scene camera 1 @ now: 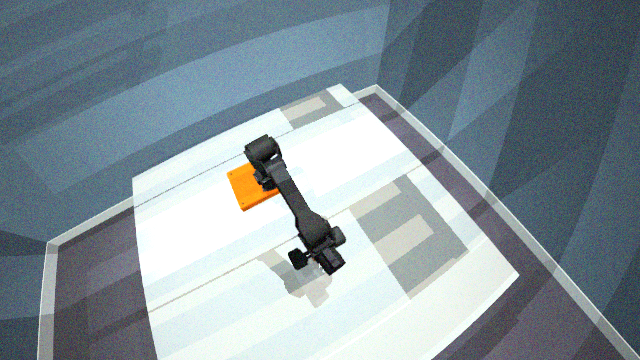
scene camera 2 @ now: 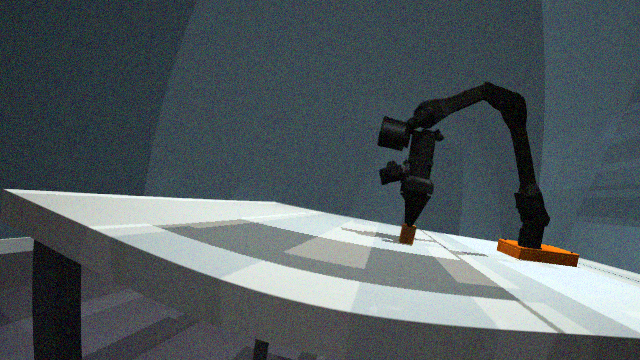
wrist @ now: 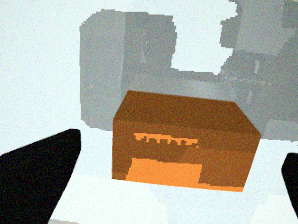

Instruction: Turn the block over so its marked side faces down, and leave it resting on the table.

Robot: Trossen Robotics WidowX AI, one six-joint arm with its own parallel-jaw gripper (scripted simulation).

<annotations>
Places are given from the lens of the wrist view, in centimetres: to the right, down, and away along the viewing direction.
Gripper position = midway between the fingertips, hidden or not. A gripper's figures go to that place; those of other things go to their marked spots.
my gripper [wrist: 184, 151]: 1, 2, 10
orange block [wrist: 192, 142]: 2, 1, 9
</annotations>
